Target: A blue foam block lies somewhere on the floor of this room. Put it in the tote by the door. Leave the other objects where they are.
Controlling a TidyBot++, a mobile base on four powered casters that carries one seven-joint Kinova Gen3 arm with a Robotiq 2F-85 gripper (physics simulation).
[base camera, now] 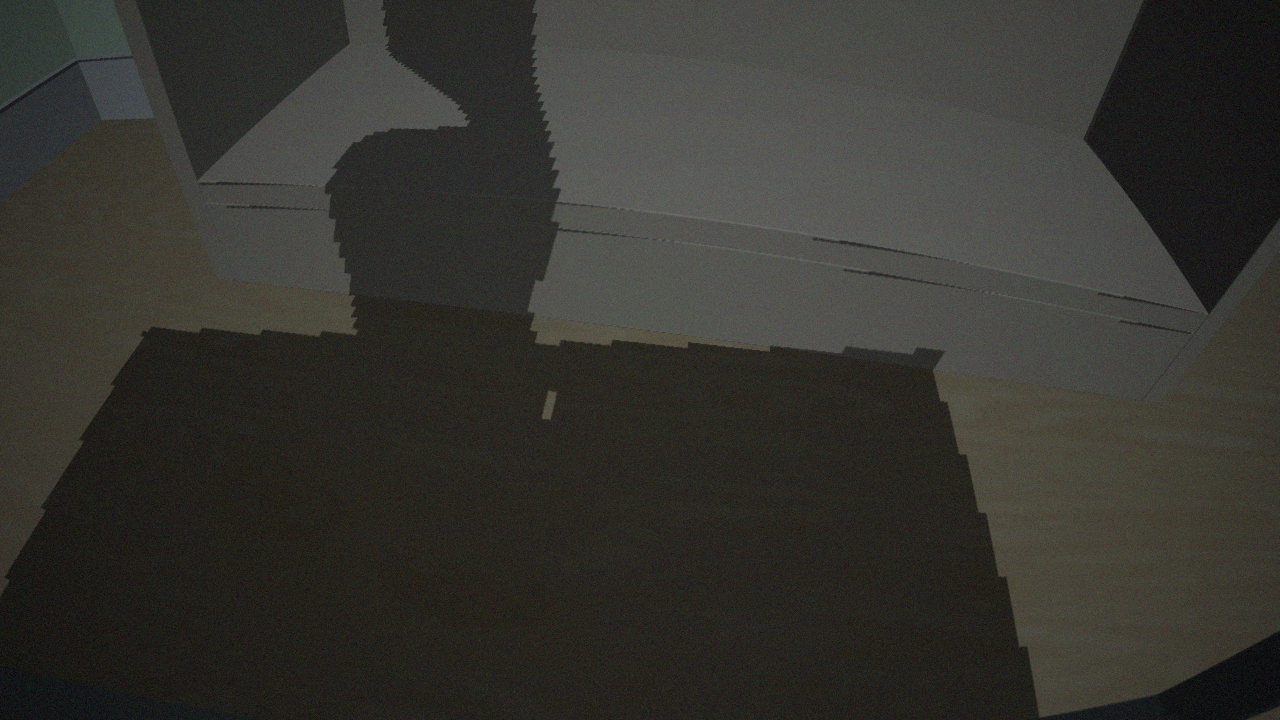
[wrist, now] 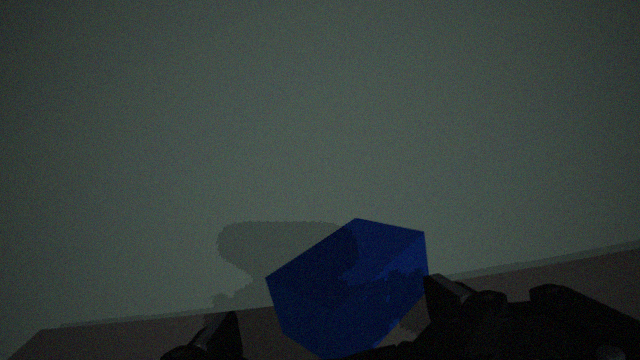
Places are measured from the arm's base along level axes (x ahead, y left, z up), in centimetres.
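Pixels of known places: gripper, fingertip midpoint: (wrist: 333, 315).
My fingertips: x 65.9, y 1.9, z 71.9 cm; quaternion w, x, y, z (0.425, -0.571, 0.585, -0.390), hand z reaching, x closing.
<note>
Behind a point stands the place of what it marks.
The blue foam block (wrist: 349, 289) {x 69.0, y 0.9, z 70.8 cm} shows only in the wrist view, low in the middle. It sits tilted on a dark surface in front of a plain grey-green wall (wrist: 310, 116) {x 78.0, y 0.8, z 79.3 cm}. My gripper (wrist: 333, 315) {x 65.9, y 1.9, z 71.9 cm} is open, with one dark finger on each side of the block, and the fingers do not press on it. The block's shadow falls on the wall to its left. The base camera view shows neither the block nor the gripper. I cannot tell from these frames whether the block lies in the tote.
In the base camera view a pale grey, box-like structure (base camera: 795, 149) {x 55.2, y -13.9, z -29.6 cm} stands close ahead, with dark panels at the upper left (base camera: 241, 60) {x 59.1, y 29.4, z -23.9 cm} and upper right (base camera: 1200, 139) {x 51.2, y -46.3, z -20.9 cm}. The robot's large shadow (base camera: 498, 544) {x 28.6, y 4.9, z -39.6 cm} covers the tan floor (base camera: 1111, 515) {x 29.6, y -35.6, z -39.6 cm}. A teal surface (base camera: 43, 40) {x 81.6, y 71.5, z -26.8 cm} shows at the top left.
</note>
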